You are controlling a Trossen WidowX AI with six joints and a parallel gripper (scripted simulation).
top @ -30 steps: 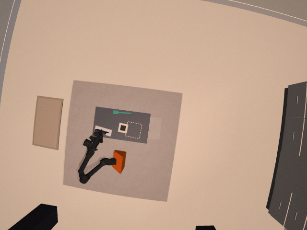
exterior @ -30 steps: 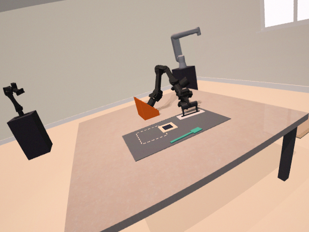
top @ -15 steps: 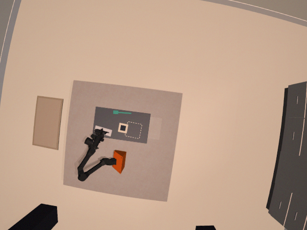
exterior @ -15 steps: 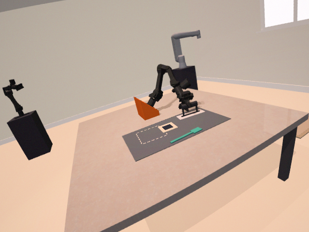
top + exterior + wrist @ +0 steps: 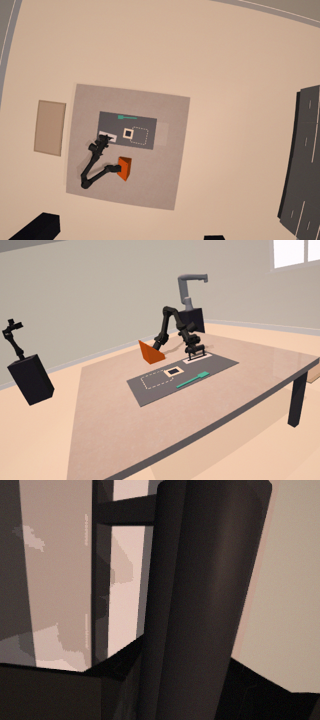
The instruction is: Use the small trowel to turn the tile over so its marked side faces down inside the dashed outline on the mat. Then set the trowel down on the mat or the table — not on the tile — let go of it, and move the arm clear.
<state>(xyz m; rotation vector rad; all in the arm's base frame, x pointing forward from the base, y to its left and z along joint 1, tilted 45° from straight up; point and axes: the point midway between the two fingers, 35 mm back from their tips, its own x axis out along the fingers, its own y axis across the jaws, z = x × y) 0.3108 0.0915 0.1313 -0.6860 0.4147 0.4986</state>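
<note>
Right now the dark mat is 60 mm ahead of my gripper tip, 180 mm to the right of it and 70 mm below it. Also, from my gripper tip: cream tile (30 mm ahead, 210 mm to the right, 40 mm below); green trowel (200 mm ahead, 170 mm to the right, 50 mm below).
</note>
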